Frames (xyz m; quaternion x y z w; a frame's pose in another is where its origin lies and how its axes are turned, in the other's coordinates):
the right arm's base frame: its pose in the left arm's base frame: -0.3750 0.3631 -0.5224 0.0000 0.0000 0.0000 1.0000
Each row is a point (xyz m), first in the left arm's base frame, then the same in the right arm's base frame.
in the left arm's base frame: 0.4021 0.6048 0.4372
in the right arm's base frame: 0.7771 0.2417 0.9596
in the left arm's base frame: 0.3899 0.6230 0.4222
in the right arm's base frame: 0.7649 0.2599 0.9446
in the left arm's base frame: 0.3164 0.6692 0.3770
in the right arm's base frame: 0.6914 0.3061 0.8994
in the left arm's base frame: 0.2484 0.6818 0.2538
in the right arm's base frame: 0.6234 0.3187 0.7762
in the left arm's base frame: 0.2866 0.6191 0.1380
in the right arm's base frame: 0.6616 0.2560 0.6604
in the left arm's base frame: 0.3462 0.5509 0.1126
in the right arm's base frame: 0.7212 0.1878 0.6350
